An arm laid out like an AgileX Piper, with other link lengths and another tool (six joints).
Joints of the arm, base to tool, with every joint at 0 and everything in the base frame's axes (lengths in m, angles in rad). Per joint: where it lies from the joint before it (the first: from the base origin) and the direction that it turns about. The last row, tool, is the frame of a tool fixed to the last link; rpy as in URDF.
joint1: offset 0 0 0.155 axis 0 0 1
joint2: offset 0 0 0 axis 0 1 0
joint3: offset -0.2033 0 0.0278 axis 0 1 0
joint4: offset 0.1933 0 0.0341 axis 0.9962 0 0.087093
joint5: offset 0 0 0 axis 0 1 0
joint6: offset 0.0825 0 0.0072 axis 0.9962 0 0.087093
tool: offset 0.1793 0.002 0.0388 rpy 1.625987 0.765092 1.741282
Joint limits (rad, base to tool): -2.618..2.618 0..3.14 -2.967..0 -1.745..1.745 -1.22..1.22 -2.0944..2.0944
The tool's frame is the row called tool.
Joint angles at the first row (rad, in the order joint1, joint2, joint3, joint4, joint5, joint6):
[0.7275, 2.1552, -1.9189, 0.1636, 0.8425, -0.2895]
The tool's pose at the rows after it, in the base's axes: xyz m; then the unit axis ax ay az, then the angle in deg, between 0 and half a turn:
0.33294 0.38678 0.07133 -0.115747 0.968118 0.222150 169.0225
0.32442 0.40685 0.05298 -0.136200 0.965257 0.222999 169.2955
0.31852 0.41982 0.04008 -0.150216 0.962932 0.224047 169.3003
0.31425 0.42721 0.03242 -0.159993 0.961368 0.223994 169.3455
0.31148 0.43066 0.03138 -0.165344 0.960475 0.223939 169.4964
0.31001 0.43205 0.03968 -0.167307 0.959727 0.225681 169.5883
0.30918 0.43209 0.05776 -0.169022 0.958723 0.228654 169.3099
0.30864 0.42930 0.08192 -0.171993 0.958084 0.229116 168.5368
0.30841 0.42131 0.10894 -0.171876 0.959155 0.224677 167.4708
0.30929 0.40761 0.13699 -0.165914 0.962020 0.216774 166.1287
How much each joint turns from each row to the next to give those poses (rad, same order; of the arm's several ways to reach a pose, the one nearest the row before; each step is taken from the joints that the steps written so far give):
[0.0591, 0.0964, -0.0646, 0.0007, -0.0338, -0.0082]
[0.0406, 0.0773, -0.0437, 0.0009, -0.0354, -0.0077]
[0.0263, 0.0523, -0.0269, 0.0010, -0.0294, -0.0077]
[0.0156, 0.0309, -0.0175, 0.0010, -0.0142, -0.0076]
[0.0073, 0.0111, -0.0164, 0.0010, 0.0066, -0.0035]
[0.0018, -0.0085, -0.0248, 0.0000, 0.0318, 0.0029]
[0.0001, -0.0274, -0.0345, -0.0057, 0.0537, 0.0082]
[0.0000, -0.0415, -0.0389, -0.0170, 0.0685, 0.0117]
[-0.0008, -0.0537, -0.0371, -0.0302, 0.0816, 0.0202]
[-0.0039, -0.0635, -0.0303, -0.0385, 0.0864, 0.0259]

